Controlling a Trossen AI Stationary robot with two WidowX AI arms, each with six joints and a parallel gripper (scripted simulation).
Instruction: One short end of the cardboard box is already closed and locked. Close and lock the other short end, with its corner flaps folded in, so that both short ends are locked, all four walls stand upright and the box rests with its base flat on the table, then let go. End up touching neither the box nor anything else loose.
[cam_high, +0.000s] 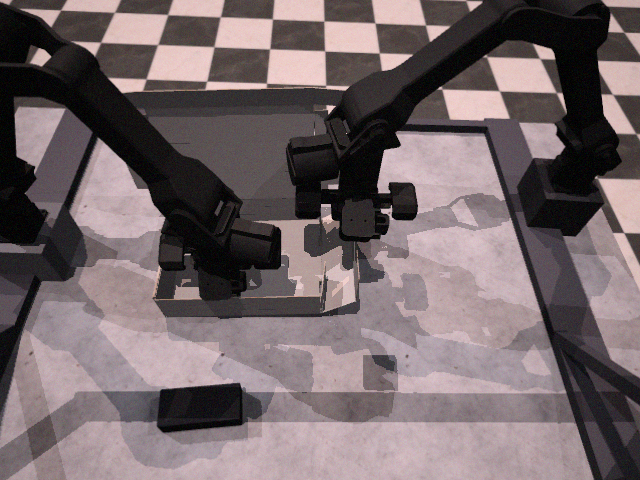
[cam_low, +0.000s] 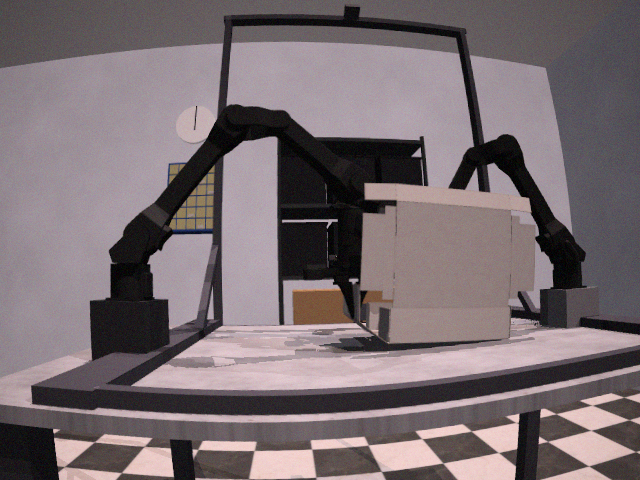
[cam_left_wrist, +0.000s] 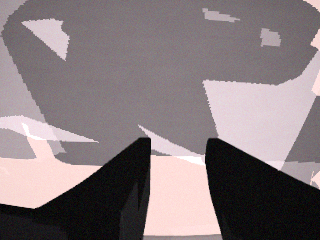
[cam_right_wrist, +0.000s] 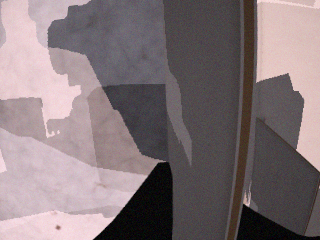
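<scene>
My left hand is 24 cm past the black block, 4 cm to the right of it and 2 cm above it.
</scene>
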